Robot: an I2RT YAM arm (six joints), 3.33 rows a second.
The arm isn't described. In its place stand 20 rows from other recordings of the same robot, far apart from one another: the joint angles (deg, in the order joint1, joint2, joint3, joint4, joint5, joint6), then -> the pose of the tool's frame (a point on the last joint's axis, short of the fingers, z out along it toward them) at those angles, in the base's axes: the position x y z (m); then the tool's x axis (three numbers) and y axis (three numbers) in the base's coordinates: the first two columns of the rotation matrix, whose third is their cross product.
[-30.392, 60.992, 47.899, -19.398, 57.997, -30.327] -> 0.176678 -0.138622 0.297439 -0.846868 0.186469 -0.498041 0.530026 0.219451 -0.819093
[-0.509, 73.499, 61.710, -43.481, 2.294, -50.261] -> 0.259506 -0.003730 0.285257 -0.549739 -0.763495 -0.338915 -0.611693 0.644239 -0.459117
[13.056, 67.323, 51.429, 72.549, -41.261, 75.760] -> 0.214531 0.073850 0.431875 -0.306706 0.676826 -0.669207 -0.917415 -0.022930 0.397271
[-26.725, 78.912, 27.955, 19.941, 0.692, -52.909] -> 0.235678 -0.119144 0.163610 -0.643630 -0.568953 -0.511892 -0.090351 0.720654 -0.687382
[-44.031, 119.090, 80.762, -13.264, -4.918, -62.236] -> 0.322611 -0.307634 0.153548 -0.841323 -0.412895 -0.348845 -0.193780 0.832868 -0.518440
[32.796, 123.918, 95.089, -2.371, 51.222, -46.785] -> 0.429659 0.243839 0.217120 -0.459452 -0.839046 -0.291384 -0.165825 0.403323 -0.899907
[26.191, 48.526, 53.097, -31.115, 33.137, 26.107] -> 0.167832 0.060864 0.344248 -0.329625 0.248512 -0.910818 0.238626 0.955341 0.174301
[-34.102, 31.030, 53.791, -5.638, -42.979, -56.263] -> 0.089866 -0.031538 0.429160 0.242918 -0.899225 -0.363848 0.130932 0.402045 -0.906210
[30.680, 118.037, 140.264, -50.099, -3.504, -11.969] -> 0.381616 0.228937 0.443532 -0.278068 -0.405656 -0.870702 -0.627053 0.763324 -0.155373
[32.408, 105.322, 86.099, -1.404, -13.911, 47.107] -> 0.368953 0.244355 0.305865 -0.722730 0.383528 -0.574950 -0.265479 0.614018 0.743305
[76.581, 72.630, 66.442, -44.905, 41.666, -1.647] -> 0.082059 0.241966 0.320425 -0.162415 -0.773264 -0.612930 -0.634673 0.557496 -0.535153
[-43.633, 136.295, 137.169, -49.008, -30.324, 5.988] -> 0.392238 -0.349121 0.281648 -0.499365 0.600502 -0.624525 0.406056 0.798979 0.443566
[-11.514, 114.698, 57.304, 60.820, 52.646, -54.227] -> 0.394435 -0.109228 0.185009 -0.694857 -0.360833 -0.622072 0.572822 0.245281 -0.782120
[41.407, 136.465, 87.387, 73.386, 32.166, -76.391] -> 0.396632 0.324496 0.192389 0.263130 -0.864908 -0.427429 0.253961 0.489513 -0.834195
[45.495, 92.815, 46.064, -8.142, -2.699, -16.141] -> 0.214383 0.220512 0.150211 -0.347520 -0.749732 -0.563144 -0.861971 0.491841 -0.122876
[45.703, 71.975, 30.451, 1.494, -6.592, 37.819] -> 0.168354 0.178389 0.176705 -0.828441 0.023162 -0.559598 -0.334719 0.780610 0.527836
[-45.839, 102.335, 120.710, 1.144, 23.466, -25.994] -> 0.261894 -0.290026 0.541215 -0.193784 -0.377524 -0.905496 0.928531 0.227349 -0.293501
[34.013, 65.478, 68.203, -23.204, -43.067, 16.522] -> 0.190301 0.157750 0.390280 -0.545043 -0.117176 -0.830180 -0.817671 0.293158 0.495452
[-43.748, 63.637, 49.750, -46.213, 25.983, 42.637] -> 0.139362 -0.154991 0.257598 0.067202 0.778554 -0.623970 0.997523 -0.039415 0.058254
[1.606, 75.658, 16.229, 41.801, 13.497, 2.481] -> 0.234529 -0.001736 0.155953 -0.293988 0.033866 -0.955209 0.208016 0.977685 -0.029359
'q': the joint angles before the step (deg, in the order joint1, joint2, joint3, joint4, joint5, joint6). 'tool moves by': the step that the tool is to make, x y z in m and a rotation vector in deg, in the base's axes. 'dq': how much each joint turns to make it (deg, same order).
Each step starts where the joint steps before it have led.
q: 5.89, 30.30, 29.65, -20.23, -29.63, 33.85
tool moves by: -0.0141, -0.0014, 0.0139, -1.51, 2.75, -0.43
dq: 0.32, -1.82, 4.58, -9.76, 1.16, -0.95
